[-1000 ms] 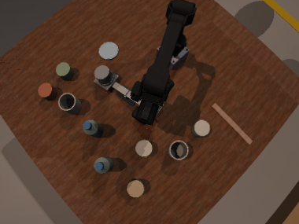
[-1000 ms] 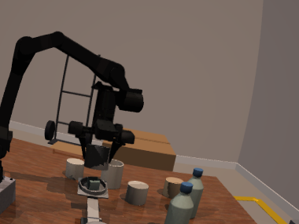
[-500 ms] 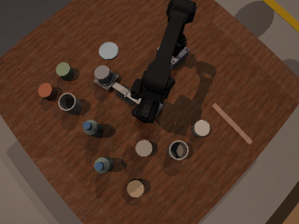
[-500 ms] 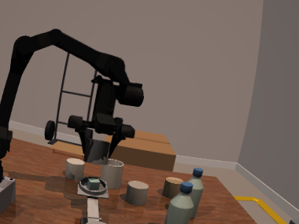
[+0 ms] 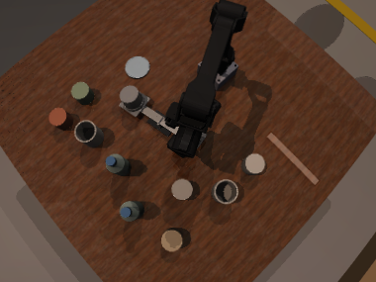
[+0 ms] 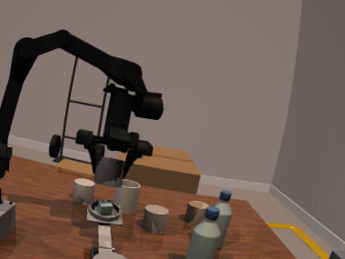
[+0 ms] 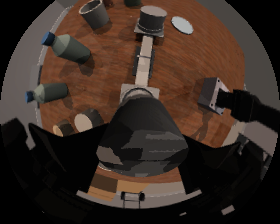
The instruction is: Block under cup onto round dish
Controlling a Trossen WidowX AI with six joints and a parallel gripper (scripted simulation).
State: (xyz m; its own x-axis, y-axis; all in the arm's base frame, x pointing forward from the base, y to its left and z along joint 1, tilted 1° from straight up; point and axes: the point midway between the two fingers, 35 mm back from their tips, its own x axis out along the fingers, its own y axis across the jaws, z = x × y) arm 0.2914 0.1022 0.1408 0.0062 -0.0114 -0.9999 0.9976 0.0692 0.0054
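Now: the pale green block 10 mm to the right of my gripper tip and 80 mm below it. The rest, counted from my gripper tip: small balance 10 mm ahead, 140 mm to the right, 150 mm below; then round pale blue dish 110 mm behind, 370 mm to the right, 170 mm below.
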